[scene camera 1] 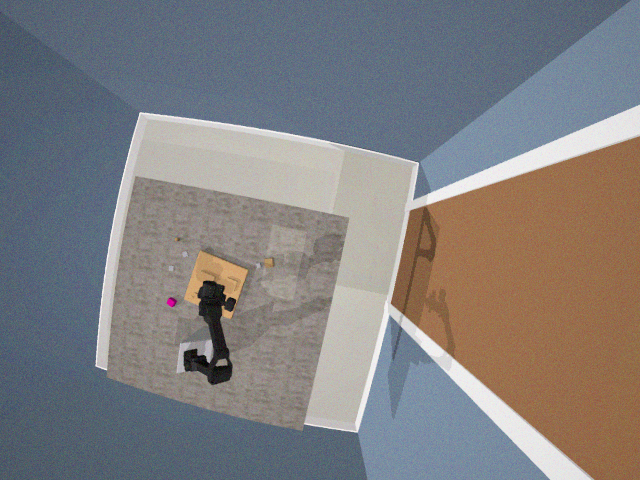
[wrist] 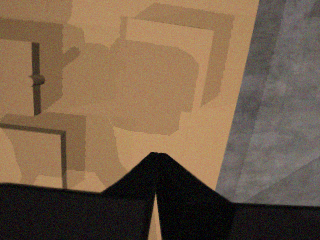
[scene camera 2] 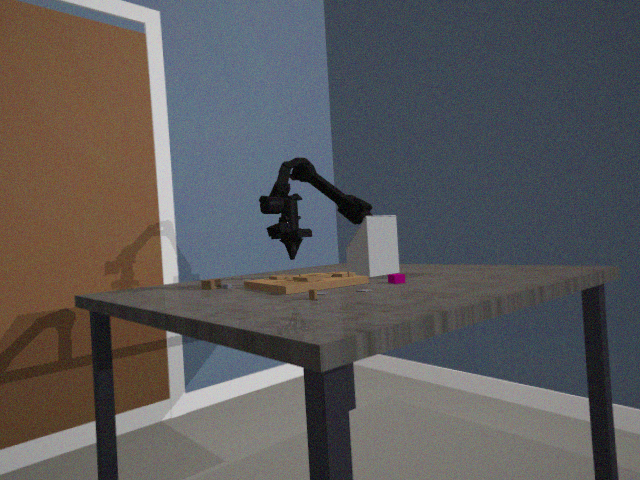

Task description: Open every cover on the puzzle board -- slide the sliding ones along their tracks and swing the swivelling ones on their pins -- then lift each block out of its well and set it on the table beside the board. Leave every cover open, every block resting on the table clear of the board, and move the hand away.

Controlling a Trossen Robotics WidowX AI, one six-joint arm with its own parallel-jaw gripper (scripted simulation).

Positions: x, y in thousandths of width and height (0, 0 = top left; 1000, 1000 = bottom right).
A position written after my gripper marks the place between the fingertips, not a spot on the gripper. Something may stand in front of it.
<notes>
My gripper (scene camera 2: 457, 541) is shut, with nothing in its grasp. I also see a tan puzzle board (scene camera 1: 348, 561).
My gripper also shows in the wrist view (wrist: 492, 669). The tan puzzle board also shows in the wrist view (wrist: 255, 240) and in scene camera 2 (scene camera 2: 445, 597).
</notes>
